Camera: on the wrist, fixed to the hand. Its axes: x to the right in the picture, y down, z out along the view.
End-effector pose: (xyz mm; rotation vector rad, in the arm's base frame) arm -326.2 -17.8 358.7 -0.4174 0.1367 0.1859
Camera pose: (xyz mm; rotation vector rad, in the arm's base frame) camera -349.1 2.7 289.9 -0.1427 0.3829 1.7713
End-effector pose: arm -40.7 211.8 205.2 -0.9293 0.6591 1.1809
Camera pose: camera -88.7 164.5 171.7 -0.1081 1.4504 2.5220
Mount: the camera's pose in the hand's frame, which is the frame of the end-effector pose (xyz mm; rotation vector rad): -7.5 49.9 -55.9 0.0673 -0.0745 1.6099
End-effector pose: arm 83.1 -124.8 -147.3 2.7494 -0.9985 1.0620
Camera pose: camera 16.9 -146.5 -118.7 -1.0549 2.2838 -0.6109
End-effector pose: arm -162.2 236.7 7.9 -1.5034 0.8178 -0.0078
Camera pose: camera -218.1 197.8 -24.3 -0.4361 1.7152 1.1699
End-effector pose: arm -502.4 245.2 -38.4 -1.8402 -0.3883 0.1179
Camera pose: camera -483.9 179.2 -69.5 -1.6462 1.1080 1.2462
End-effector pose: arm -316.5 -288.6 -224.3 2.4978 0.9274 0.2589
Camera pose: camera -312.0 -307.0 -151.4 2.6432 -1.2769 0.5716
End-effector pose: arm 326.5 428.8 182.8 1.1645 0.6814 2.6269
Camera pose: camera 291.0 363.8 169.1 -1.0988 0.2348 -1.5461
